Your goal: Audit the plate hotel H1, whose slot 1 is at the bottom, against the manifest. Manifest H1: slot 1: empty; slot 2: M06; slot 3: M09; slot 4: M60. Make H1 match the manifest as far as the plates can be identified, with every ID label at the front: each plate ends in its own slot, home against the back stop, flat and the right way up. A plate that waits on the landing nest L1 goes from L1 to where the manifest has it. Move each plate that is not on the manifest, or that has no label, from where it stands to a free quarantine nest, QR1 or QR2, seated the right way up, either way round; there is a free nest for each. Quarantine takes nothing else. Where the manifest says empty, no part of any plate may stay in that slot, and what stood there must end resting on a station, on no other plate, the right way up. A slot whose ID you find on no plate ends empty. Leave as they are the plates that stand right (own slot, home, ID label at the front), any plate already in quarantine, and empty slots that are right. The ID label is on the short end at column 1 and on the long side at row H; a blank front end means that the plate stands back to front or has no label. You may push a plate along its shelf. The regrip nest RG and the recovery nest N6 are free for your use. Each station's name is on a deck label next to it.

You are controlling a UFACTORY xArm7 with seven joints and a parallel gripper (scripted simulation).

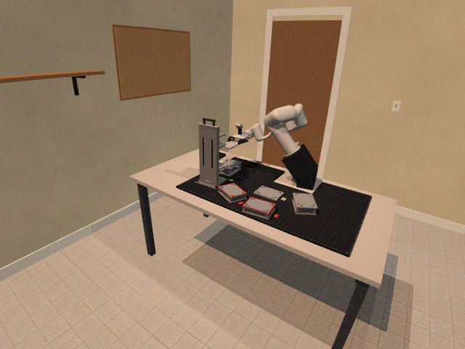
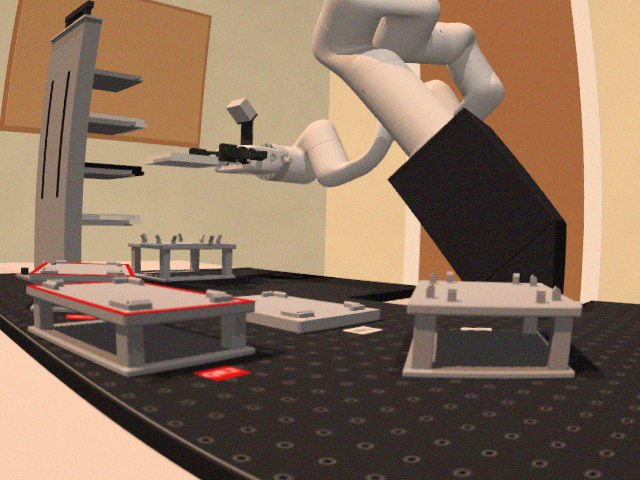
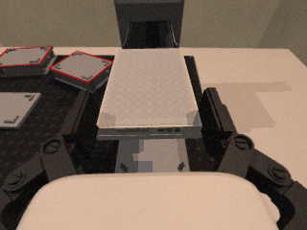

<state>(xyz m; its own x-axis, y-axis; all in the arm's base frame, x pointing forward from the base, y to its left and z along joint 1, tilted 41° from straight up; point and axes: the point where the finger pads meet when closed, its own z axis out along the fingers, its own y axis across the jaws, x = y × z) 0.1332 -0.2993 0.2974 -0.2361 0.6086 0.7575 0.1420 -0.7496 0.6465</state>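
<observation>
My gripper is now 5 cm short of the pale plate, 2 cm above it and 1 cm to the right of it. From my hand the other things lie so: black plate: 23 cm ahead, 4 cm below, 3 cm to the left; then clear plate: 23 cm ahead, 12 cm below, 3 cm to the left; then RG label: 22 cm below, 5 cm behind, 1 cm to the right.
</observation>
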